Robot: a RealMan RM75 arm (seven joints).
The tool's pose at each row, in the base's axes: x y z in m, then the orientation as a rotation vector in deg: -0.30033 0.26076 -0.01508 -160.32 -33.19 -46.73; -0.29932 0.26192 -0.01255 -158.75 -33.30 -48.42; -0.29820 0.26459 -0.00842 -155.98 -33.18 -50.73; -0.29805 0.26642 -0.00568 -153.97 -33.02 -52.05; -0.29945 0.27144 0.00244 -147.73 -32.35 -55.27; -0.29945 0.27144 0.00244 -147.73 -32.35 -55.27; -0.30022 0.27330 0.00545 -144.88 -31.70 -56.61; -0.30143 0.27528 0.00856 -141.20 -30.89 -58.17; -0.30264 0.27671 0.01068 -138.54 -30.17 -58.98; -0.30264 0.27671 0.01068 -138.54 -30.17 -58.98
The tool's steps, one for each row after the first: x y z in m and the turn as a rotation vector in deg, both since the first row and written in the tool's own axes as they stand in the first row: 0.00253 -0.00078 -0.00132 0.76 1.53 -0.12; 0.00651 -0.00296 -0.00353 2.31 3.90 -0.05; 0.00870 -0.00471 -0.00526 3.54 5.43 0.09; 0.01365 -0.01029 -0.01139 7.62 9.80 0.71; 0.01365 -0.01029 -0.01139 7.62 9.80 0.71; 0.01529 -0.01246 -0.01378 9.48 11.80 1.24; 0.01668 -0.01492 -0.01644 11.91 14.32 1.90; 0.01735 -0.01683 -0.01841 13.79 16.00 2.53; 0.01735 -0.01683 -0.01841 13.79 16.00 2.53
